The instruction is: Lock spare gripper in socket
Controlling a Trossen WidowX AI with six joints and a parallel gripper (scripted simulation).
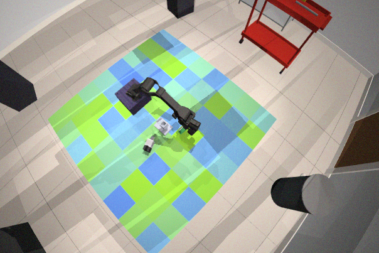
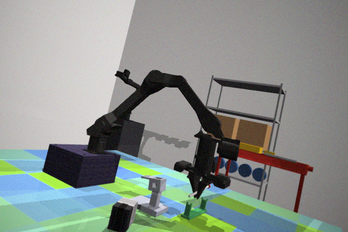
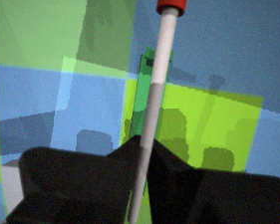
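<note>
Now: gripper tip 3 cm above the green cradle and 1 cm to the right of it. From my gripper tip the other things lie so: spare gripper 27 cm to the right, 4 cm behind, 2 cm below; then grey mount 12 cm to the right, 9 cm behind.
</note>
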